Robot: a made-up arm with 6 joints. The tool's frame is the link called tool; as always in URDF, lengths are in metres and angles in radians.
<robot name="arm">
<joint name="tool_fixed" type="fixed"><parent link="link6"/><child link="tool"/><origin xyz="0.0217 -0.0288 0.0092" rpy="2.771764 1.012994 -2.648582"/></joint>
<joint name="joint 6" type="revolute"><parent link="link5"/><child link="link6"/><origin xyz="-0.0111 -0.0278 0.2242" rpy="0 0 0"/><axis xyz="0 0 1"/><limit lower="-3.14" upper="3.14" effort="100" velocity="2.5"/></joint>
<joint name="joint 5" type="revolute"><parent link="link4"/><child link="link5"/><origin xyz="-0.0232 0.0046 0.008" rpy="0 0 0"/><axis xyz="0 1 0"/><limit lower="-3.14" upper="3.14" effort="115" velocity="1.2"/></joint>
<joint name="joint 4" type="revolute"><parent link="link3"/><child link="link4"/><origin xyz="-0.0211 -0.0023 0.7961" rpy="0 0 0"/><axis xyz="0 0 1"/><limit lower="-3.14" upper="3.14" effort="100" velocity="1.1"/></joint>
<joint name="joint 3" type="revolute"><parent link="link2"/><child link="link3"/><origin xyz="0.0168 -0.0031 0.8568" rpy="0 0 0"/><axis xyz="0 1 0"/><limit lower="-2.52" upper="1.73" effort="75" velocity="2.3"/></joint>
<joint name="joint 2" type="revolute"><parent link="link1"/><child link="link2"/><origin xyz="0.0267 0.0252 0.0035" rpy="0 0 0"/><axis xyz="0 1 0"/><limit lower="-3.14" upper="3.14" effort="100" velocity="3"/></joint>
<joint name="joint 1" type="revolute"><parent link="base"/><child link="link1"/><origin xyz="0.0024 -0.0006 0.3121" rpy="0 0 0"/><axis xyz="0 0 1"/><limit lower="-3.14" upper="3.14" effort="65" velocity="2.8"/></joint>
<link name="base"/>
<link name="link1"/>
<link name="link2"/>
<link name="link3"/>
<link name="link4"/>
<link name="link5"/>
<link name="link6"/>
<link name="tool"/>
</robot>
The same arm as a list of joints. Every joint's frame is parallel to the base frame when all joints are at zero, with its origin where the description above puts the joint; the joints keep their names.
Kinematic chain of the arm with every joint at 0, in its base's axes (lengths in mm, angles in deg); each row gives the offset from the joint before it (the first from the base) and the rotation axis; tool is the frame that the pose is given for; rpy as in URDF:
joint 1: xyz 2.4 -0.6 312.1 axis +z
joint 2: xyz 26.7 25.2 3.5 axis +y
joint 3: xyz 16.8 -3.1 856.8 axis +y
joint 4: xyz -21.1 -2.3 796.1 axis +z
joint 5: xyz -23.2 4.6 8 axis +y
joint 6: xyz -11.1 -27.8 224.2 axis +z
tool: xyz 21.7 -28.8 9.2 rpy 158.81 58.04 -151.75
Joint limits (deg, base to tool): -179.91..179.91 -179.91..179.91 -144.39..99.12 -179.91..179.91 -179.91..179.91 -179.91..179.91

